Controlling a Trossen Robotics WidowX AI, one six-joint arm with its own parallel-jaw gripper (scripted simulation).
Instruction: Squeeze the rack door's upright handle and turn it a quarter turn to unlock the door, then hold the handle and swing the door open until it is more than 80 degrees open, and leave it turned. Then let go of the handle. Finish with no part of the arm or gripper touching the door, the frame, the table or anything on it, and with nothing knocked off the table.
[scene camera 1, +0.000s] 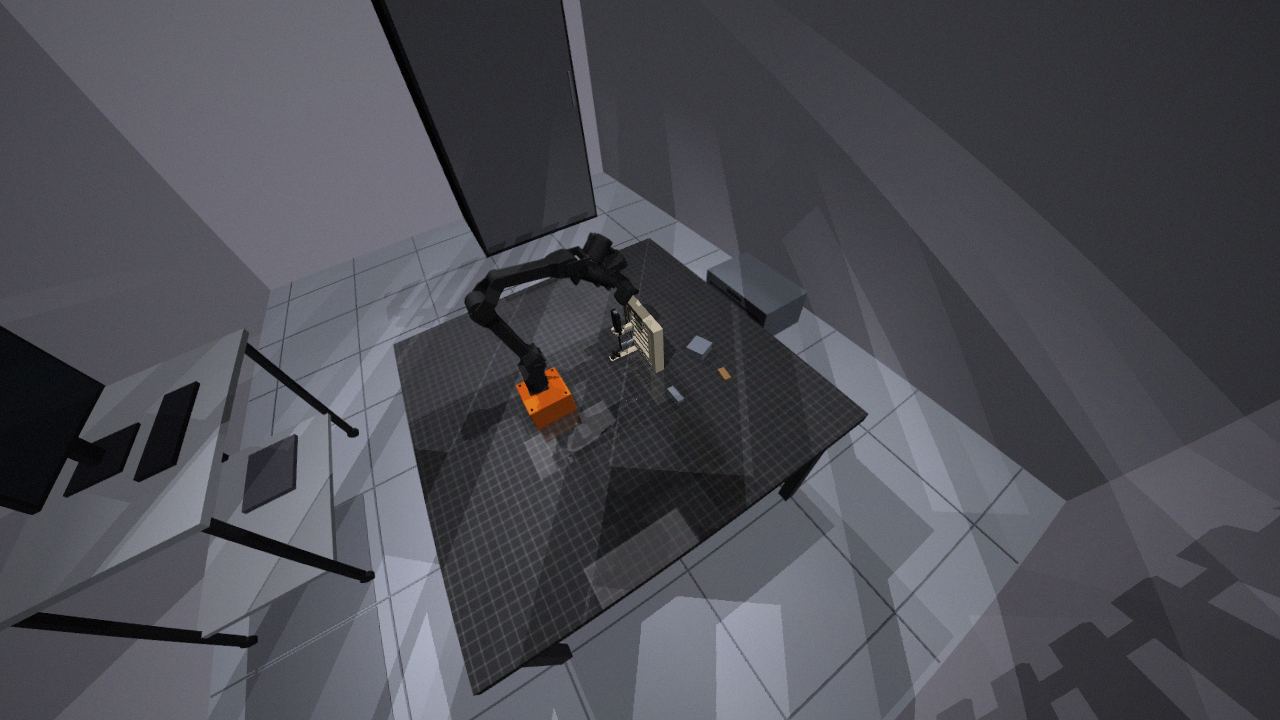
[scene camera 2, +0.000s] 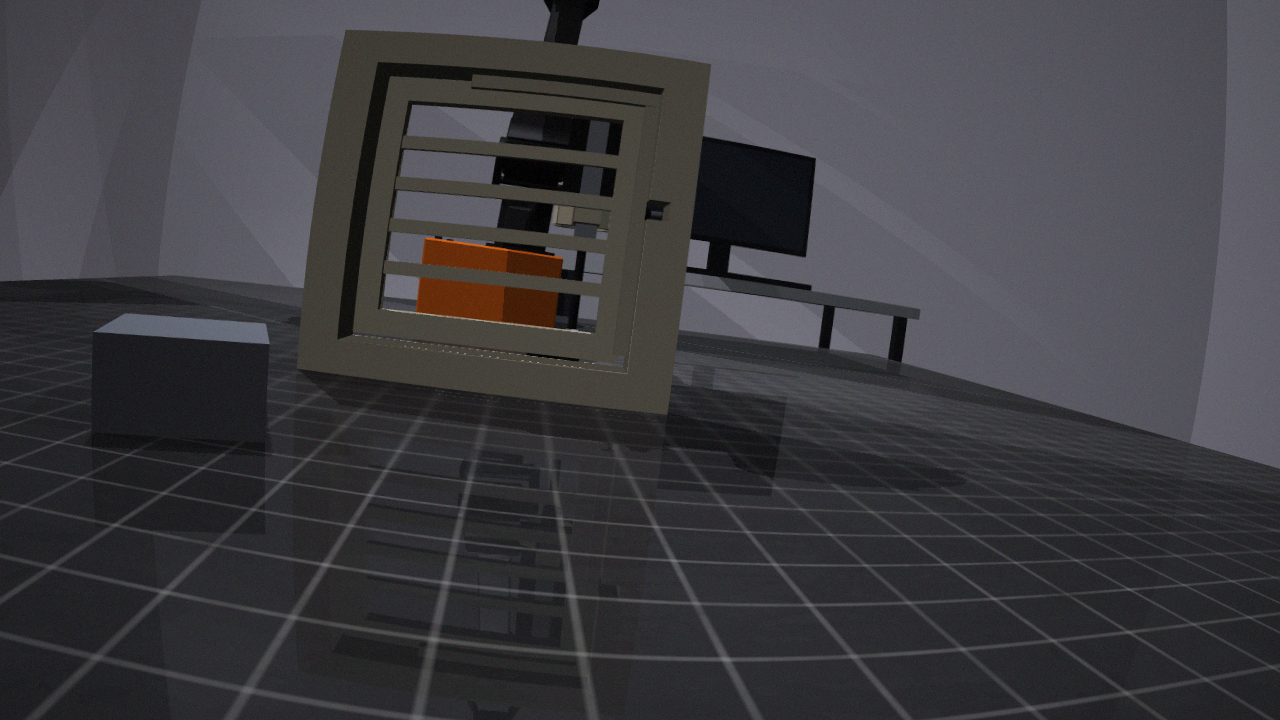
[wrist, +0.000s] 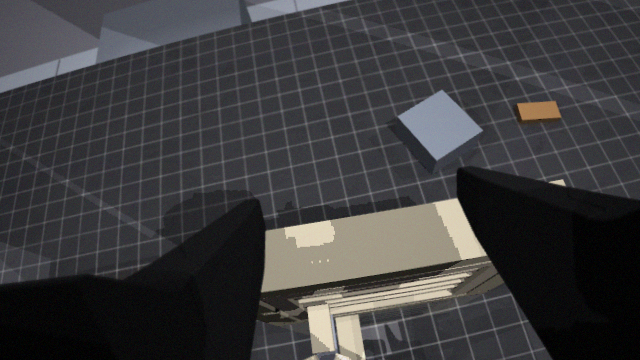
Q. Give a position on a flat orange tile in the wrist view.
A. At 539, 112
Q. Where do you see the gripper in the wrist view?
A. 359, 197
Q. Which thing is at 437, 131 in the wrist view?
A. A grey cube.
